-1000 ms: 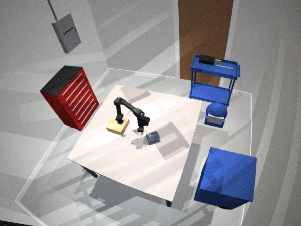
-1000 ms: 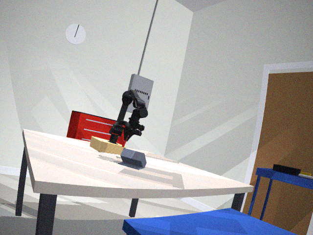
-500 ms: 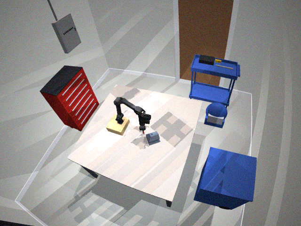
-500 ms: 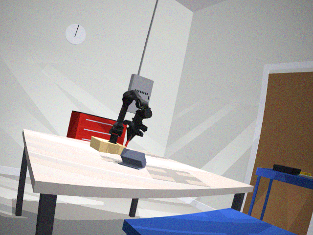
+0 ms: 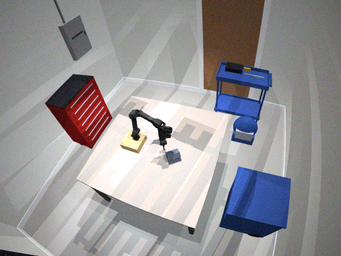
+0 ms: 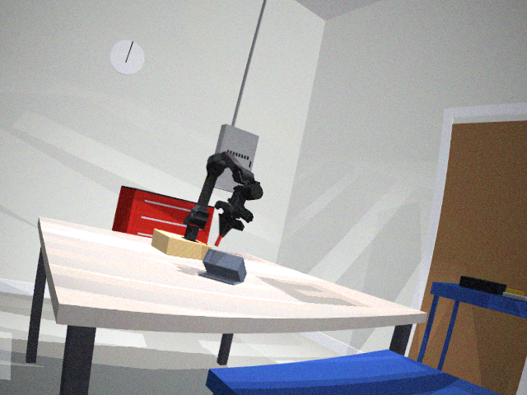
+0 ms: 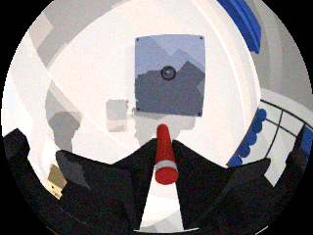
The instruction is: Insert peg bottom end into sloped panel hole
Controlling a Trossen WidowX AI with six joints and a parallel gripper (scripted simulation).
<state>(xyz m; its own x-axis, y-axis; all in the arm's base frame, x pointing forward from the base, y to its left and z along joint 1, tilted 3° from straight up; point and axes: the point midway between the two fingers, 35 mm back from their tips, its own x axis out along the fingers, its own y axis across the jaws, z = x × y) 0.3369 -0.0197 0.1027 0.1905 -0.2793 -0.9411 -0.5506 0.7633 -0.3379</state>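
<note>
Right now the grey-blue sloped panel is 10 cm below my gripper tip and 8 cm ahead of it. Also, from my gripper tip: red peg (2 cm above).
</note>
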